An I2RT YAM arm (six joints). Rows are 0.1 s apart.
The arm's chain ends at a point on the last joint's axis. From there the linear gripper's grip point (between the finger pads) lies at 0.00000 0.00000 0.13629 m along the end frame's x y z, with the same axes.
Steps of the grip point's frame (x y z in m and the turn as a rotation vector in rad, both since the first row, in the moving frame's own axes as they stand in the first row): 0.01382 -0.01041 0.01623 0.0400 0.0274 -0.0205; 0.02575 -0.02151 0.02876 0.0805 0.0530 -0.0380; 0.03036 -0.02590 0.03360 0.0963 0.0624 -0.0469; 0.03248 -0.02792 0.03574 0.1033 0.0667 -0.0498; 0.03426 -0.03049 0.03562 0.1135 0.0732 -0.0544
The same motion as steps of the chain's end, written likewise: 0.01014 -0.00492 0.01639 0.0400 0.0274 -0.0205; 0.01875 -0.01042 0.02939 0.0805 0.0530 -0.0380; 0.02218 -0.01261 0.03450 0.0963 0.0624 -0.0469; 0.02377 -0.01366 0.03677 0.1033 0.0667 -0.0498; 0.02474 -0.01480 0.03686 0.1135 0.0732 -0.0544
